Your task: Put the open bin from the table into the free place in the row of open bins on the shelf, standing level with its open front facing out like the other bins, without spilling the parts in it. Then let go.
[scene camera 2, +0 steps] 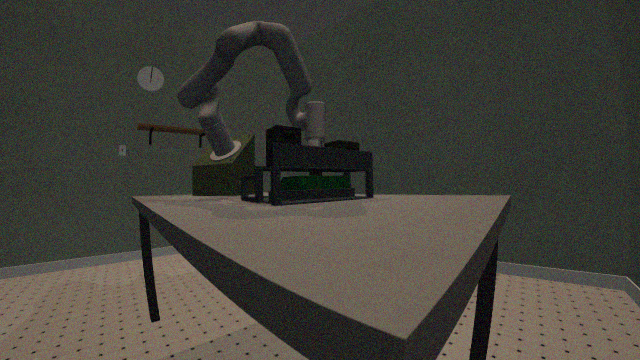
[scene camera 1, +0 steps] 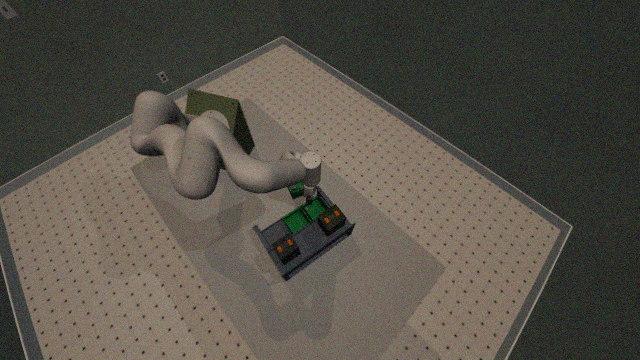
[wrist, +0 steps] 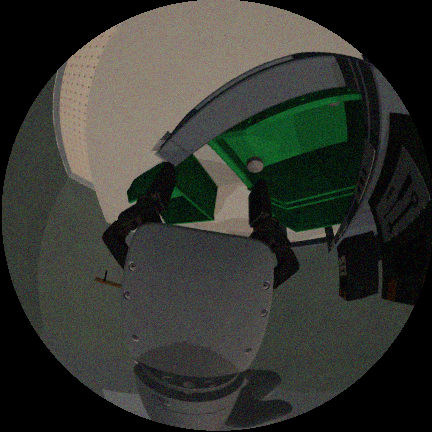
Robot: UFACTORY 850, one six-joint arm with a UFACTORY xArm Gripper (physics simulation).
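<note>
The loose green open bin point(scene camera 1: 296, 190) point(wrist: 197, 189) stands on the table just behind the dark grey shelf point(scene camera 1: 307, 242) point(scene camera 2: 325, 159) point(wrist: 280, 92). My gripper point(wrist: 214, 178) is open and points down low at the bin. In the wrist view one finger overlaps the bin, and the other is over the gap between the bin and the row. Nothing is held. The parts inside the loose bin are hidden here. Two green bins stand in the row, one point(scene camera 1: 316, 209) point(wrist: 300, 130) beside the other point(scene camera 1: 296, 220) point(wrist: 305, 217). The free place point(scene camera 1: 274, 232) is at the row's end nearer the robot base.
Two black boxes with orange marks, one point(scene camera 1: 287, 251) point(scene camera 2: 283, 135) point(wrist: 357, 267) near the free place and one point(scene camera 1: 332, 221) point(scene camera 2: 342, 145) point(wrist: 405, 200) at the far end, stand on the shelf's upper level. The arm's olive base block point(scene camera 1: 199, 101) point(scene camera 2: 220, 180) stands at the table's back.
</note>
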